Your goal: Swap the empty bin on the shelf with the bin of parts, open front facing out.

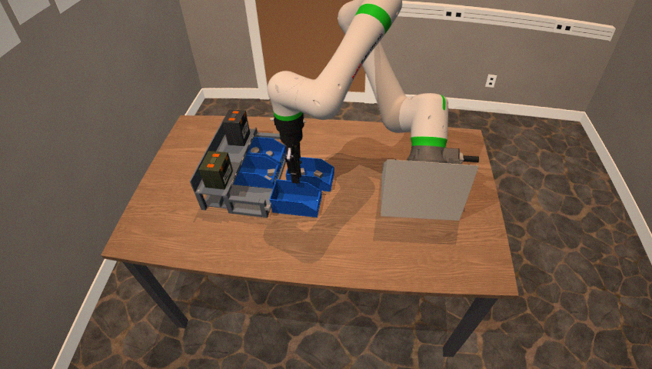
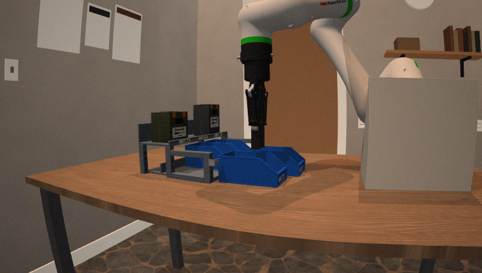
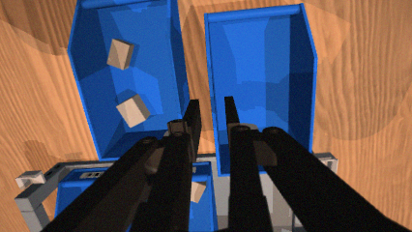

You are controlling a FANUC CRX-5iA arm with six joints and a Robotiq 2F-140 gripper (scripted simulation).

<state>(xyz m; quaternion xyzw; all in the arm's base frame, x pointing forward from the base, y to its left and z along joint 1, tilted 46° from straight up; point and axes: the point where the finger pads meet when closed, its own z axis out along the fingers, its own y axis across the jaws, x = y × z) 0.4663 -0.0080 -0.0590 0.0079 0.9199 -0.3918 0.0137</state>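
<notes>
Right now the tan part is 110 mm to the right of my hand, 110 mm below it and 60 mm behind it. Also, from my hand: black box (280 mm ahead, 190 mm to the right, 40 mm above); grey shelf (210 mm ahead, 70 mm to the right, 50 mm below).
</notes>
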